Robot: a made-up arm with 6 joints. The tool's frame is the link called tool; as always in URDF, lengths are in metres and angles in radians.
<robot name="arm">
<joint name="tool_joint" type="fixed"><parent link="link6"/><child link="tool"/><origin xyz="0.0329 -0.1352 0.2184" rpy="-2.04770 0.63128 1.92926"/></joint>
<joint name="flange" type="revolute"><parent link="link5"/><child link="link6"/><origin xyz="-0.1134 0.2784 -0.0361" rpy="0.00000 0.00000 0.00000"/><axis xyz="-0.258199 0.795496 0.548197"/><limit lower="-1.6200" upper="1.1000"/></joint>
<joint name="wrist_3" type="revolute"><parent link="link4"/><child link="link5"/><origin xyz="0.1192 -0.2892 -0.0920" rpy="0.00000 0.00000 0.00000"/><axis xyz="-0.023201 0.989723 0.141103"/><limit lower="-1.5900" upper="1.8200"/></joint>
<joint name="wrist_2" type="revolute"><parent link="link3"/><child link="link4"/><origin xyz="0.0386 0.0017 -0.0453" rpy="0.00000 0.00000 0.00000"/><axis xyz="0 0 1"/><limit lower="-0.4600" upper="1.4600"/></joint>
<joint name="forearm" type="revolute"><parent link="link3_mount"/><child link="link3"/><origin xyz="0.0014 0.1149 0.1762" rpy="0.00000 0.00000 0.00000"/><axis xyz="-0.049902 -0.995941 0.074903"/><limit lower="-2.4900" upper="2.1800"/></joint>
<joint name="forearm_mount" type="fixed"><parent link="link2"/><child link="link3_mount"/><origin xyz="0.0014 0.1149 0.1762" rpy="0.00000 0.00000 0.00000"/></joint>
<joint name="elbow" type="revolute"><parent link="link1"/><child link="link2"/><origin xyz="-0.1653 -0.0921 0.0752" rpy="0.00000 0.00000 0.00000"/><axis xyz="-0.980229 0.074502 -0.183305"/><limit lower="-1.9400" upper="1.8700"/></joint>
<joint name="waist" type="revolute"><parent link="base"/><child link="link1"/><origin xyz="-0.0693 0.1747 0.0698" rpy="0.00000 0.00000 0.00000"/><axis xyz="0 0 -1"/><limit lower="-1.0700" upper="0.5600"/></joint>
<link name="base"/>
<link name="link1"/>
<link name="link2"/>
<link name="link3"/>
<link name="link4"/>
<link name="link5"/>
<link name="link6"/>
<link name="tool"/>
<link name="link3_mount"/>
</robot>
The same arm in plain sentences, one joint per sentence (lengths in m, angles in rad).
The arm has six revolute joints in a row. What follows holds with every joint at zero, and every direction is one of the base frame's. Joint 1 is mounted 0.0693 m along -x and 0.1747 m along +y and 0.0698 m along +z from the base frame's origin and rotates about -z, from -1.07 to 0.56 rad. Joint 2 is mounted 0.1653 m along -x and 0.0921 m along -y and 0.0752 m along +z from joint 1 and rotates about the direction (-0.980229, 0.074502, -0.183305), from -1.94 to 1.87 rad. Joint 3 is mounted 0.0028 m along +x and 0.2298 m along +y and 0.3524 m along +z from joint 2 and rotates about the direction (-0.049902, -0.995941, 0.074903), from -2.49 to 2.18 rad. Joint 4 is mounted 0.0386 m along +x and 0.0017 m along +y and 0.0453 m along -z from joint 3 and rotates about +z, from -0.46 to 1.46 rad. Joint 5 is mounted 0.1192 m along +x and 0.2892 m along -y and 0.092 m along -z from joint 4 and rotates about the direction (-0.023201, 0.989723, 0.141103), from -1.59 to 1.82 rad. Joint 6 is mounted 0.1134 m along -x and 0.2784 m along +y and 0.0361 m along -z from joint 5 and rotates about the direction (-0.258199, 0.795496, 0.548197), from -1.62 to 1.1 rad. The tool frame, which is the frame that the pose is given for, is mounted 0.0329 m along +x and 0.1352 m along -y and 0.2184 m along +z from joint 6; its axes are the base frame's turned by roll -2.0477, pitch 0.6313 and yaw 1.9293 rad (as in URDF: about the fixed x, then y, then z).
